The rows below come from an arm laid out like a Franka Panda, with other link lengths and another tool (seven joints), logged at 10 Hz.
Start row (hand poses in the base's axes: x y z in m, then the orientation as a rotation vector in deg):
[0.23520, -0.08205, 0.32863, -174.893, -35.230, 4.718]
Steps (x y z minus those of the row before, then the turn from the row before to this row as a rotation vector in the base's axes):
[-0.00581, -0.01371, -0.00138, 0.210, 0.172, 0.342]
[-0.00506, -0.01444, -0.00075, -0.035, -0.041, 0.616]
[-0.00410, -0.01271, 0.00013, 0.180, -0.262, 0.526]
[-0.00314, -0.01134, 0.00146, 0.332, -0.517, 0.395]
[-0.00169, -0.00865, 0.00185, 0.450, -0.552, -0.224]
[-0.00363, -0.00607, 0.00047, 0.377, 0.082, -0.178]
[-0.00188, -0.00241, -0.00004, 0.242, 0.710, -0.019]
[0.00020, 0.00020, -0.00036, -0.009, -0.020, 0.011]
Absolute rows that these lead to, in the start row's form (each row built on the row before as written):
[0.22939, -0.09576, 0.32725, -174.554, -35.712, 4.917]
[0.22433, -0.11020, 0.32650, -174.419, -36.661, 4.882]
[0.22023, -0.12291, 0.32663, -174.152, -37.453, 4.435]
[0.21709, -0.13425, 0.32809, -173.835, -38.035, 3.546]
[0.21540, -0.14290, 0.32994, -173.601, -37.656, 2.549]
[0.21177, -0.14897, 0.33041, -173.278, -37.313, 2.538]
[0.20989, -0.15138, 0.33037, -172.893, -37.185, 3.525]
[0.21009, -0.15118, 0.33001, -172.903, -37.205, 3.498]

